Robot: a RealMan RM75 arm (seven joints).
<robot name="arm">
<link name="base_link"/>
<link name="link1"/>
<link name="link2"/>
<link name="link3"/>
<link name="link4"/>
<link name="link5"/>
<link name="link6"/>
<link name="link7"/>
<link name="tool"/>
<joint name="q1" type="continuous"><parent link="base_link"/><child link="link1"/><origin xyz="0 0 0.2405"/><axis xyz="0 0 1"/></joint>
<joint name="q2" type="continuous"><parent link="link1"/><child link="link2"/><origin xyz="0 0 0"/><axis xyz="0 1 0"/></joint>
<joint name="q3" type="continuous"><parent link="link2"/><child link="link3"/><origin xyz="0 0 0.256"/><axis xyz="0 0 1"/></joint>
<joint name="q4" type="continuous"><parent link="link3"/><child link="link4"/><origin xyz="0 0 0"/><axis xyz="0 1 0"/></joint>
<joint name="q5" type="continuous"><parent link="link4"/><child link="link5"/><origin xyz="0 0 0.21"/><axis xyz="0 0 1"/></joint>
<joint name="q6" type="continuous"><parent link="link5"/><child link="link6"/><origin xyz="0 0 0"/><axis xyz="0 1 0"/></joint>
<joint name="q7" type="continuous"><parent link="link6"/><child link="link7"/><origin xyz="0 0 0.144"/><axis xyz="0 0 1"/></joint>
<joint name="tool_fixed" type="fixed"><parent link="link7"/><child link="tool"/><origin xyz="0 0 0"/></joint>
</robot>
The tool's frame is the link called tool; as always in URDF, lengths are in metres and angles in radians. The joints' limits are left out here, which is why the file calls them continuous.
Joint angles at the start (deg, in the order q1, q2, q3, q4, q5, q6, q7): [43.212, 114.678, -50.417, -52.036, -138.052, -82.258, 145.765]
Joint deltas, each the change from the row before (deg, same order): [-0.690, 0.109, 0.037, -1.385, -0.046, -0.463, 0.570]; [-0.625, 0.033, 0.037, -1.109, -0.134, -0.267, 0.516]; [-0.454, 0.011, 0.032, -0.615, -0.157, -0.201, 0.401]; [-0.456, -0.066, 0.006, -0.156, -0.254, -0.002, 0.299]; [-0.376, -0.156, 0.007, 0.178, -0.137, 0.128, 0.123]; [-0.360, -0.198, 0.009, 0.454, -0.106, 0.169, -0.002]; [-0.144, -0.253, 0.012, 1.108, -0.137, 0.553, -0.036]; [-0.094, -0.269, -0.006, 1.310, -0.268, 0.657, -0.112]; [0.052, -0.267, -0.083, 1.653, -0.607, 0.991, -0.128]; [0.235, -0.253, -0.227, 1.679, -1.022, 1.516, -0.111]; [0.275, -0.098, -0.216, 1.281, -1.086, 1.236, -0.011]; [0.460, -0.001, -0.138, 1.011, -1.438, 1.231, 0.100]
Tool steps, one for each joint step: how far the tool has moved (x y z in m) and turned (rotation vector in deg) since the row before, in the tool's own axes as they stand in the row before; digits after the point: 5 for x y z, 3 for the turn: [0.00112, -0.00095, -0.00343, 0.314, -0.340, 0.338]; [0.00115, -0.00172, -0.00315, 0.461, -0.309, 0.382]; [0.00152, -0.00163, -0.00186, 0.330, -0.066, 0.424]; [0.00256, -0.00292, -0.00103, 0.441, 0.123, 0.585]; [0.00246, -0.00327, -0.00062, 0.364, 0.127, 0.553]; [0.00302, -0.00368, -0.00011, 0.302, 0.245, 0.591]; [0.00289, -0.00414, 0.00142, 0.312, 0.307, 0.770]; [0.00321, -0.00455, 0.00192, 0.419, 0.425, 0.742]; [0.00332, -0.00516, 0.00305, 0.748, 0.586, 0.695]; [0.00192, -0.00551, 0.00348, 1.343, 0.455, 0.357]; [0.00147, -0.00381, 0.00331, 1.224, 0.490, 0.139]; [0.00001, -0.00286, 0.00297, 1.450, 0.412, -0.140]
